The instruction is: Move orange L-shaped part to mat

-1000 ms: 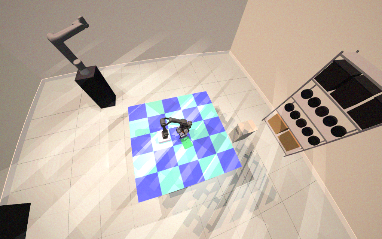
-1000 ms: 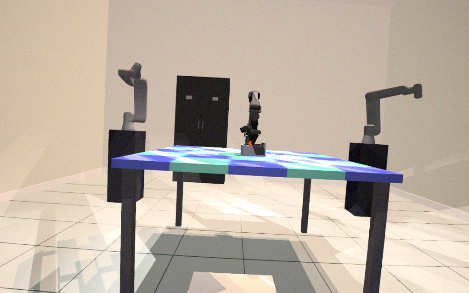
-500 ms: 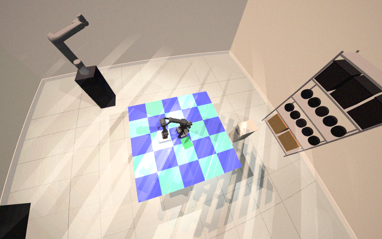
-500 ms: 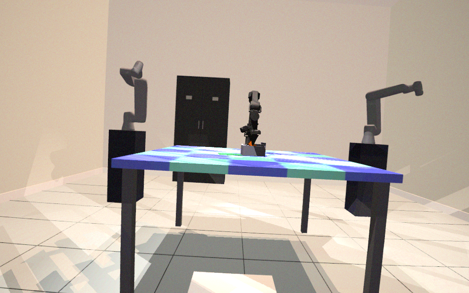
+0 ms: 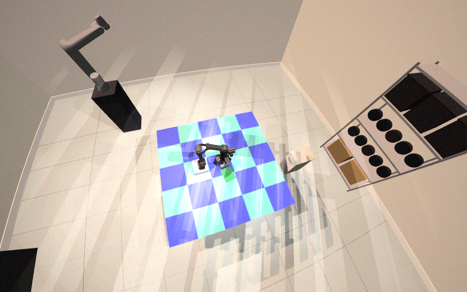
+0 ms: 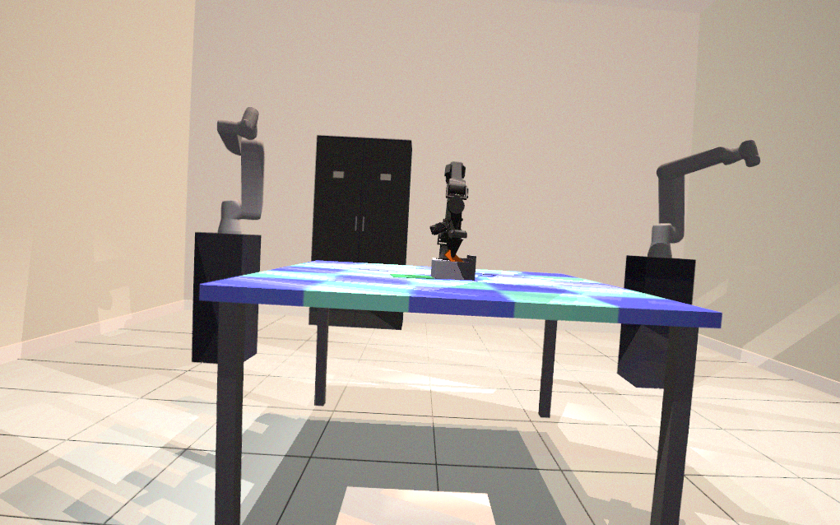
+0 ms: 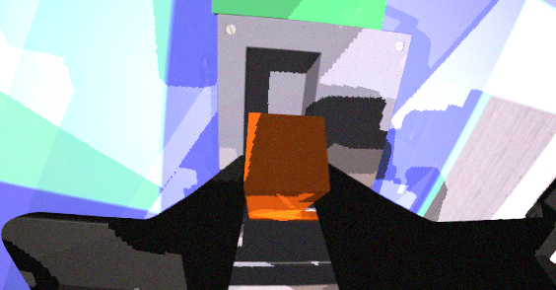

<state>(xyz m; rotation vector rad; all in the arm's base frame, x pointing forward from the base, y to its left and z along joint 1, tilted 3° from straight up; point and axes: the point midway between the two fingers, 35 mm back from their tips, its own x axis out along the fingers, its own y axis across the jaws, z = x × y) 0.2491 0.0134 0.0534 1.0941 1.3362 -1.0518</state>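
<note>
Right now my gripper tip is 10 mm short of the green mat, 140 mm to the left of it and 90 mm above it. Also, from my gripper tip: orange L-shaped part: 20 mm behind, 30 mm to the left, 30 mm below.
</note>
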